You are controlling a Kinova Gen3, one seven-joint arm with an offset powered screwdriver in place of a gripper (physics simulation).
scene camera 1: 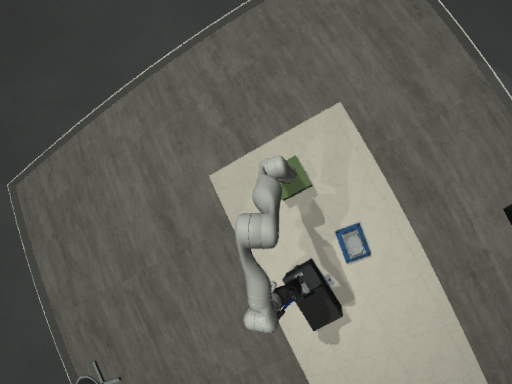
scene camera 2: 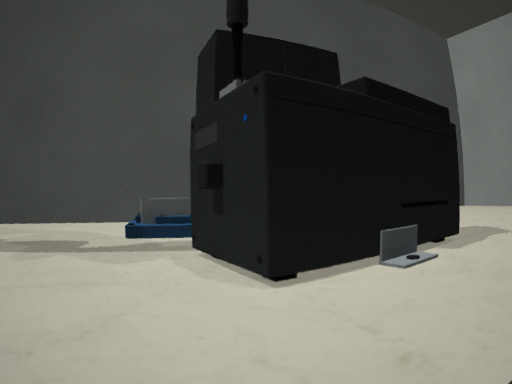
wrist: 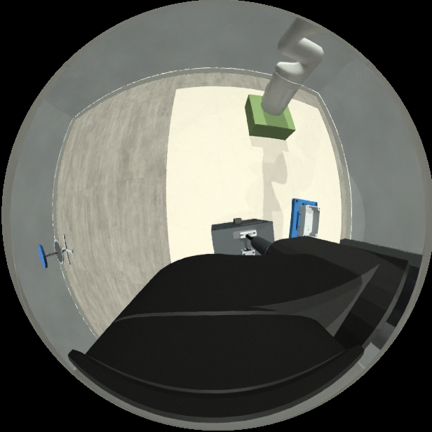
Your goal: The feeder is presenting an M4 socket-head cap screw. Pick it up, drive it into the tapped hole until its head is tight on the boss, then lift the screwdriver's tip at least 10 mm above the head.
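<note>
My screwdriver [scene camera 2: 238, 79] [wrist: 248, 236] points down at the black feeder [scene camera 1: 320, 310] [scene camera 2: 350, 175] [wrist: 222, 242]. In scene camera 2 its tip meets the top of the pale block [scene camera 2: 228, 90] [wrist: 238, 234] at the feeder's end; no gap shows between them. The cap screw cannot be made out at the tip, so whether the bit holds it cannot be told. A light grey housing [scene camera 1: 355, 244] [scene camera 2: 170, 206] [wrist: 309, 219] sits in a blue fixture [scene camera 1: 341, 245] [scene camera 2: 160, 231] [wrist: 295, 215], apart from the feeder. The tapped hole is too small to make out.
A green box [scene camera 1: 301, 180] [wrist: 270, 131] stands at the arm's base. A small grey angle bracket [scene camera 2: 398, 245] is at the feeder's foot. A taller black box section [scene camera 2: 270, 55] rises behind the bit. A stool with a blue part [wrist: 42, 256] stands on the floor.
</note>
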